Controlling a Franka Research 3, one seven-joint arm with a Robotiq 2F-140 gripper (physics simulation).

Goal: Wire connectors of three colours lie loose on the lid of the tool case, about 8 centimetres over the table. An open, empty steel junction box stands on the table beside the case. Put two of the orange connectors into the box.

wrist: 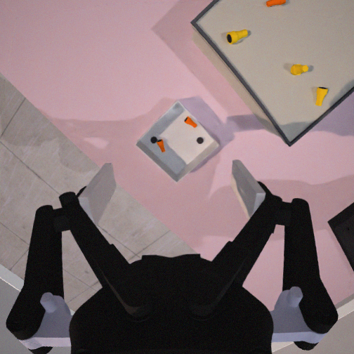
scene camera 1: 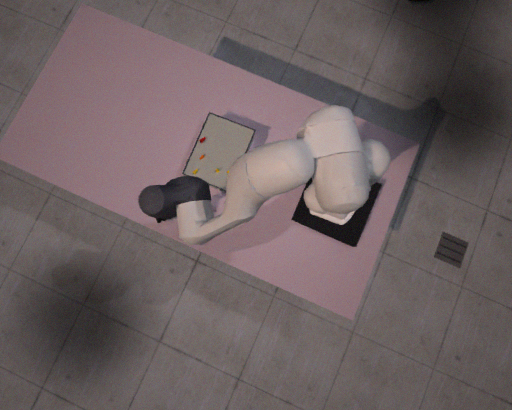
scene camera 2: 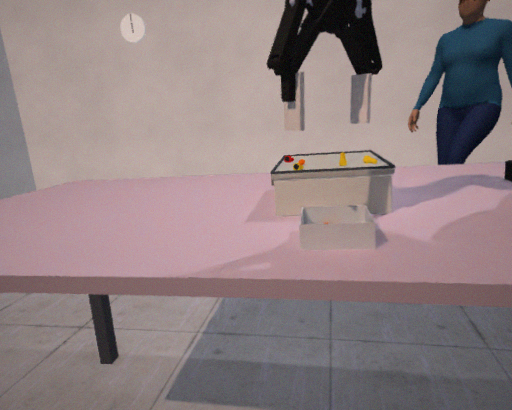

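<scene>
Two orange connectors lie apart inside the steel junction box (scene camera 2: 337,237) (wrist: 157,162): one connector (wrist: 190,122) near its upper right wall, the other connector (wrist: 161,145) near its lower left wall in the wrist view. My gripper (scene camera 2: 327,100) (wrist: 172,173) is wide open and empty, high above the table. On the tool case lid (scene camera 1: 227,137) (scene camera 2: 320,157) (wrist: 260,85) lie another orange connector (scene camera 1: 202,157) (scene camera 2: 302,162) (wrist: 276,2), a red connector (scene camera 1: 202,140) (scene camera 2: 288,158), and yellow connectors (scene camera 1: 217,171) (scene camera 2: 342,159) (wrist: 321,96). In scene camera 1 the arm hides the box.
The pink table (scene camera 1: 100,100) (scene camera 2: 150,225) (wrist: 75,65) carries the case and the box. The case's dark-rimmed lid stands higher than the box beside it. The arm's black base plate (scene camera 1: 330,231) (wrist: 345,232) is on the table. A person (scene camera 2: 472,65) stands behind the table.
</scene>
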